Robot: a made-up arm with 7 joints.
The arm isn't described. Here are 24 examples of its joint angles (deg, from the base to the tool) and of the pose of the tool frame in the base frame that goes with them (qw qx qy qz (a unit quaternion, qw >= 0); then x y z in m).
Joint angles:
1: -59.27 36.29 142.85 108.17 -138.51 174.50 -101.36
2: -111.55 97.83 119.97 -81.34 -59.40 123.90 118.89
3: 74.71 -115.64 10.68 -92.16 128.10 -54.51 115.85
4: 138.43 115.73 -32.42 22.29 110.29 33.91 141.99
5: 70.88 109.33 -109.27 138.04 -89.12 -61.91 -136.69
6: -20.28 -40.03 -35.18 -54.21 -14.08 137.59 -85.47
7: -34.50 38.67 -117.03 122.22 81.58 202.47 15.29
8: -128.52 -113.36 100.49 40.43 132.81 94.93 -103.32
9: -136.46 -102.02 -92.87 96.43 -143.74 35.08 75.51
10: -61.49 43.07 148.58 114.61 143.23 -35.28 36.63
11: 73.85 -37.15 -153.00 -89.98 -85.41 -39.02 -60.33
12: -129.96 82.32 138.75 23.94 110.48 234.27 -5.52
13: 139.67 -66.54 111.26 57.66 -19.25 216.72 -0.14
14: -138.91 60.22 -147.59 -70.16 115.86 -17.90 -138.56
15: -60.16 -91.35 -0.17 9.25 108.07 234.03 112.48
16: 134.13 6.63 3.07 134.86 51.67 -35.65 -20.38
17: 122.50 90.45 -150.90 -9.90 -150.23 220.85 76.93
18: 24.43 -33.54 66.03 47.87 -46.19 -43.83 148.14
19: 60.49 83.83 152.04 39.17 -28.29 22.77 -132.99
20: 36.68 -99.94 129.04 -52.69 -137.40 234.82 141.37
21: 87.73 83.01 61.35 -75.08 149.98 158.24 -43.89
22: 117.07 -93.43 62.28 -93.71 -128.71 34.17 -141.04
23: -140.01 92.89 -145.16 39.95 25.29 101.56 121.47
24: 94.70 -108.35 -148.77 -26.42 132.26 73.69 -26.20
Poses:
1: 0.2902 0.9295 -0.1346 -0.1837 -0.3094 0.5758 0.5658
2: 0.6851 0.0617 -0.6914 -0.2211 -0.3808 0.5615 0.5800
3: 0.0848 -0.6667 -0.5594 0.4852 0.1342 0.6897 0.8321
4: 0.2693 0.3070 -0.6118 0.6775 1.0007 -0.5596 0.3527
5: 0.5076 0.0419 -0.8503 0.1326 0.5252 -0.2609 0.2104
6: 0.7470 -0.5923 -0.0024 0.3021 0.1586 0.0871 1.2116
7: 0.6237 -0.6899 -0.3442 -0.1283 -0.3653 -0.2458 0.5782
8: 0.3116 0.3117 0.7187 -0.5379 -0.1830 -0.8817 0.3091
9: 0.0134 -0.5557 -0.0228 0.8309 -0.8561 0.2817 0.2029
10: 0.1834 -0.4529 0.0563 0.8707 -0.2774 0.5810 0.2123
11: 0.6432 -0.0042 -0.4469 0.6217 -0.0395 0.6643 0.4361
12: 0.1030 -0.1274 -0.5541 0.8162 0.5395 0.7471 0.2568
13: 0.7142 -0.5906 0.3550 0.1228 -0.6843 0.1880 0.8349
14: 0.0348 0.6675 -0.1802 -0.7217 0.3402 0.2105 1.3838
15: 0.1470 -0.6958 0.1736 0.6813 0.5649 -0.7422 0.2859
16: 0.2336 0.1515 0.7047 -0.6526 -0.2648 0.2812 0.4679
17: 0.2995 -0.7110 -0.4825 -0.4147 0.5866 -0.6884 0.7273
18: 0.1358 0.7307 -0.6522 0.1491 0.5692 0.5820 1.1254
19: 0.3541 -0.8745 -0.1689 0.2851 -0.6484 -0.9226 0.2974
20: 0.9379 -0.1440 -0.1872 -0.2541 0.7611 -0.0603 0.1793
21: 0.4741 0.4340 -0.3036 0.7033 0.2979 -0.7481 0.2595
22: 0.5933 0.0809 0.7999 -0.0398 0.3156 0.5941 0.9368
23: 0.4401 -0.3657 0.7832 0.2432 0.6145 0.7402 0.1224
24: 0.1701 -0.2859 -0.9129 -0.2365 0.0168 1.0150 0.0205
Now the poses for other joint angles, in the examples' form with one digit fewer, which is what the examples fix.
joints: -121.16 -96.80 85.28 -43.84 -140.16 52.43 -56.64
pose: 0.197 0.642 -0.509 -0.538 -0.933 -0.554 0.646
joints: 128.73 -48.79 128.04 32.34 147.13 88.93 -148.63
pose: 0.696 -0.238 -0.196 0.648 -0.425 0.194 1.353
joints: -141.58 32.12 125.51 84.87 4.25 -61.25 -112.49
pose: 0.467 -0.587 -0.520 0.409 0.680 -0.045 0.682
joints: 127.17 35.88 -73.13 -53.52 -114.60 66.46 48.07
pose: 0.134 0.051 -0.710 0.690 -0.147 -0.612 1.157
